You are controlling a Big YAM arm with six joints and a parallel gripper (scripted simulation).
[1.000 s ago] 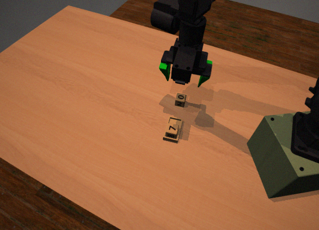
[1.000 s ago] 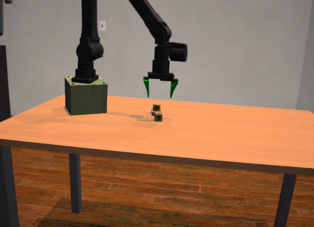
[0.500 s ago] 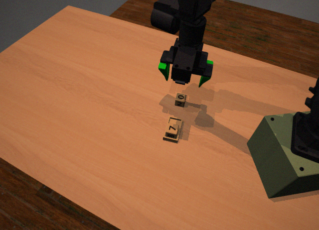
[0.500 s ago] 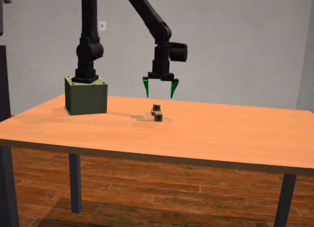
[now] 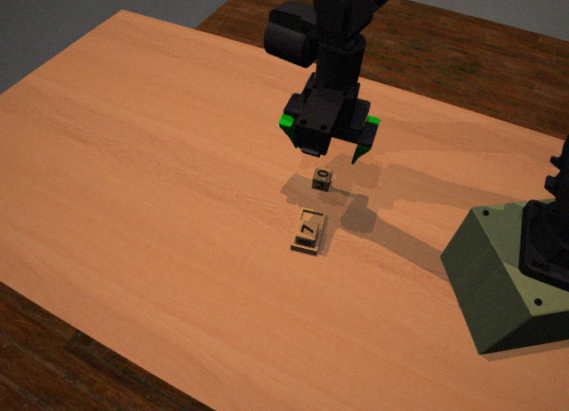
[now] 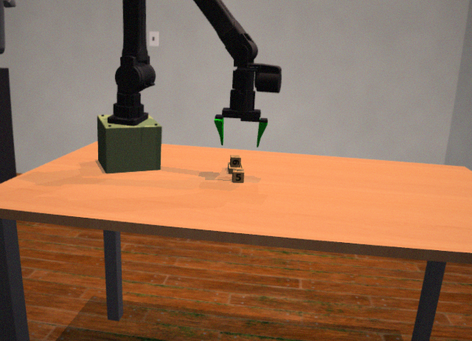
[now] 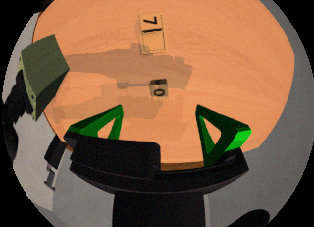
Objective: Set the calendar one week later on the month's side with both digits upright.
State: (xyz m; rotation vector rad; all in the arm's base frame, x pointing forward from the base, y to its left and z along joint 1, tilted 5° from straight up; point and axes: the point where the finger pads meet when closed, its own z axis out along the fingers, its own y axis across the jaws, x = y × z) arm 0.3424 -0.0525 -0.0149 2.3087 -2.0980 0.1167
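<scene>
Now: hand 2 cm past the tray, 10 cm to the right of it and 10 cm above it.
</scene>
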